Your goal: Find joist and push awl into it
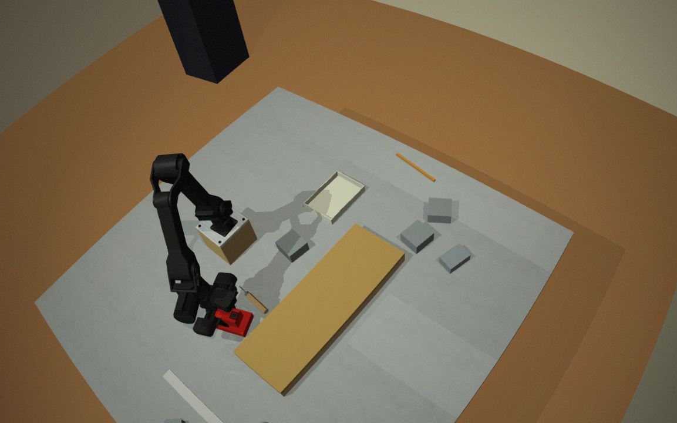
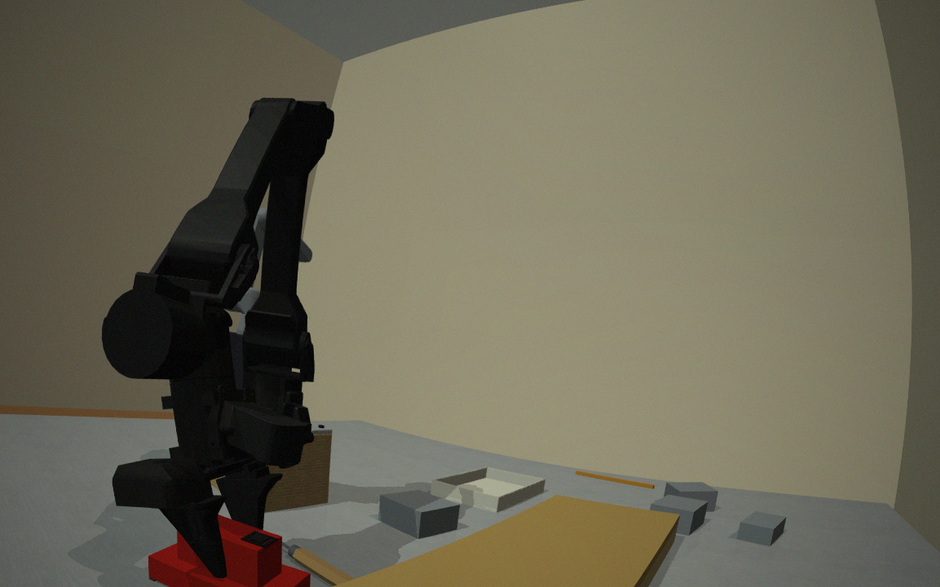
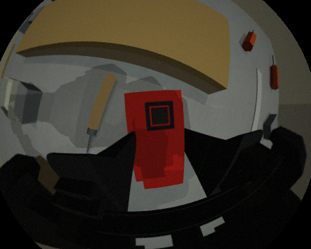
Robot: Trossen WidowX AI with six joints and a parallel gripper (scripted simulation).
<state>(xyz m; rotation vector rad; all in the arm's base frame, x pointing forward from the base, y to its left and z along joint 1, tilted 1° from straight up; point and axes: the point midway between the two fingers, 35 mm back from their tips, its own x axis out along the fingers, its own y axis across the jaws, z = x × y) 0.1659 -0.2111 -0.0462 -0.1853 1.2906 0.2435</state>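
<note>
My gripper tip is now 20 mm below the red stud finder. From my gripper tip the other things lie so: square indicator: 20 mm ahead, 10 mm to the left, 30 mm above; awl: 10 mm behind, 90 mm to the left, 20 mm below; white strip: 80 mm ahead, 260 mm to the right, 20 mm below.
</note>
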